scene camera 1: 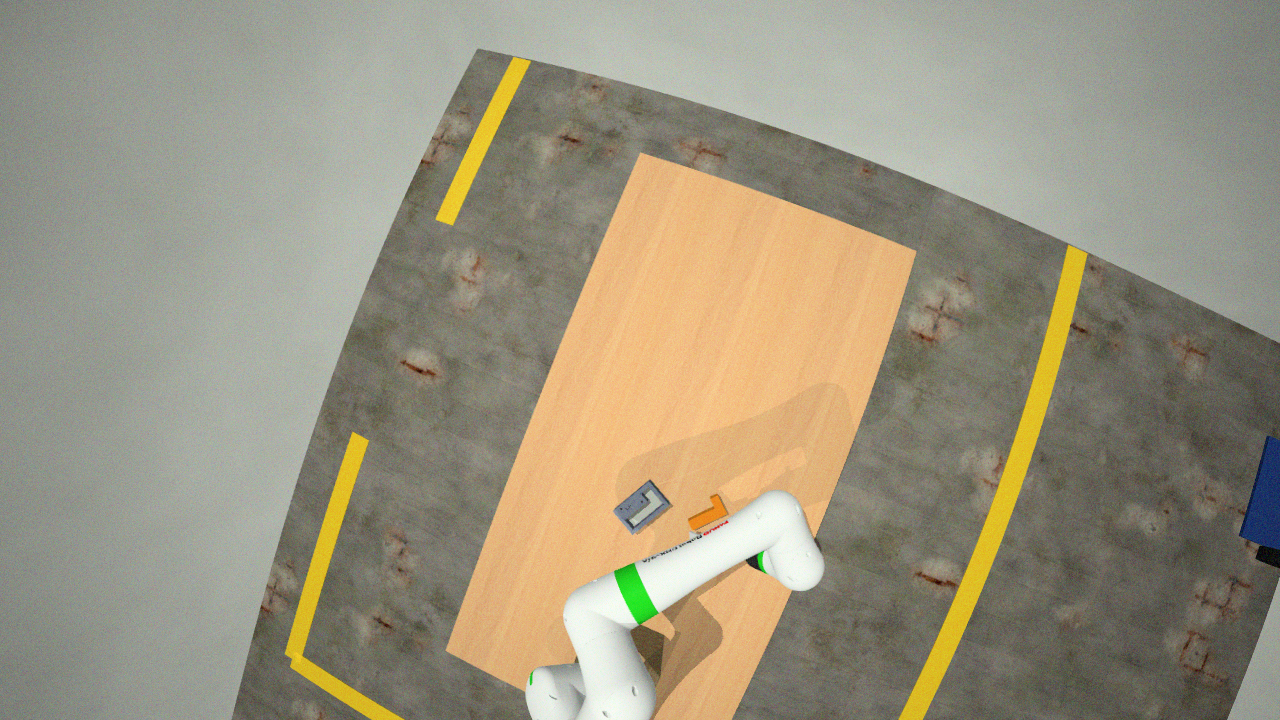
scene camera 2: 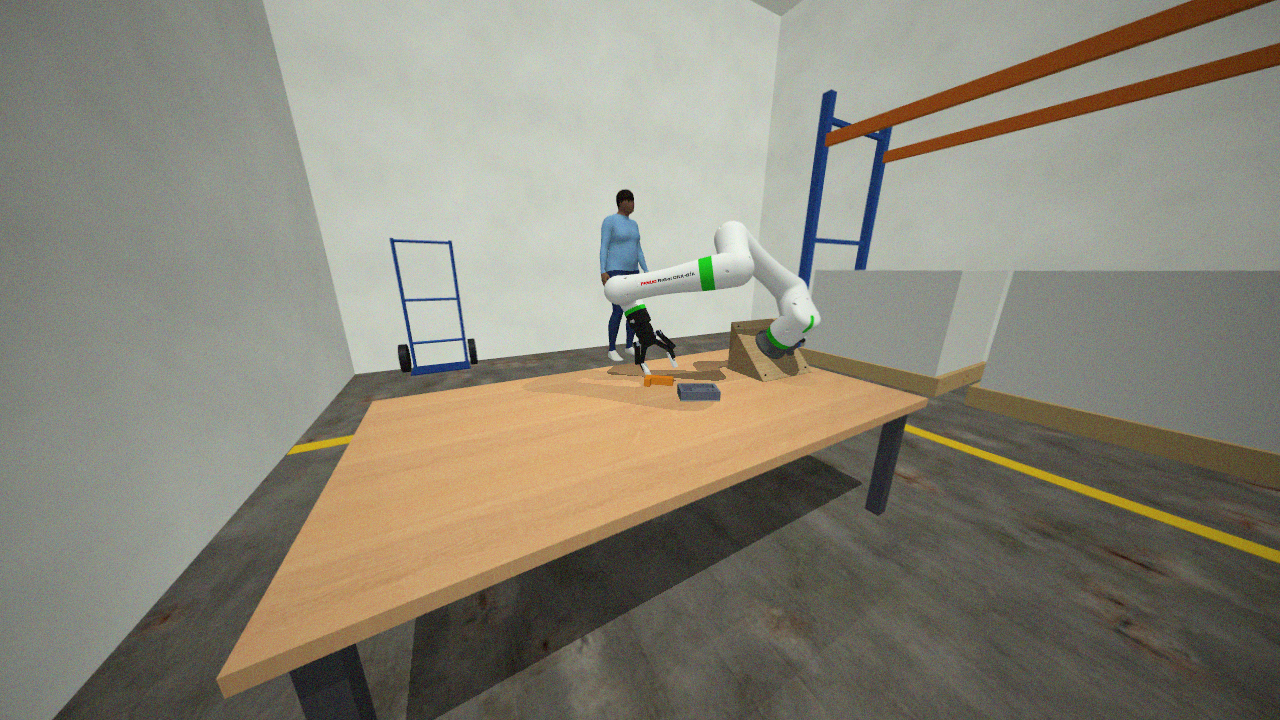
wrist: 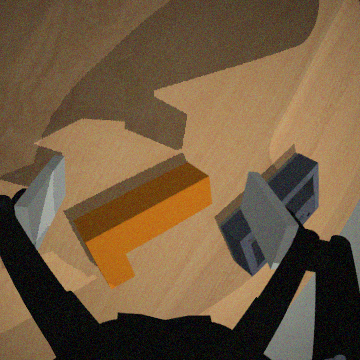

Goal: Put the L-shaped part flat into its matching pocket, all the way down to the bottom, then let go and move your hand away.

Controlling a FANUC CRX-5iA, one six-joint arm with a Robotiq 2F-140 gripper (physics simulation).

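Places are measured from the arm's base along level axes (x right, y ahead, z up), in millimetres.
Pixels of known places: gripper, fingertip midpoint: (scene camera 2: 662, 372) (wrist: 155, 182); arm's base, origin of the base link: (scene camera 2: 769, 345).
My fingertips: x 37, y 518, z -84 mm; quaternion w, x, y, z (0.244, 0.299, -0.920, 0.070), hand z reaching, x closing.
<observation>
Ahead of a thing's pixels: the offset from my fingertips to its top centre. Level surfaces: height alone.
The orange L-shaped part @(dx -39, dy +35, dz -5 mm) (scene camera 1: 708, 514) (scene camera 2: 658, 380) (wrist: 150, 224) lies on the table @(dz -35 mm) (scene camera 1: 716, 313) (scene camera 2: 537, 483). A grey-blue block @(dx -206, dy -45, dz +2 mm) (scene camera 1: 641, 506) (scene camera 2: 698, 392) (wrist: 295, 172) with an L-shaped pocket stands beside it, apart from it. The pocket's light floor shows in scene camera 1. My gripper (scene camera 2: 659, 365) (wrist: 155, 182) is wide open and empty, above the part. In the wrist view the part appears between the two fingertips, and the right fingertip covers the middle of the block. In scene camera 1 the arm hides most of the gripper.
The arm's wooden wedge base (scene camera 2: 760, 358) stands at the table's back right. Behind the table are a person (scene camera 2: 622, 241) in a blue top, a blue hand truck (scene camera 2: 432, 299) and a rack with a blue upright (scene camera 2: 816, 192). The arm's shadow falls around the part and block.
</observation>
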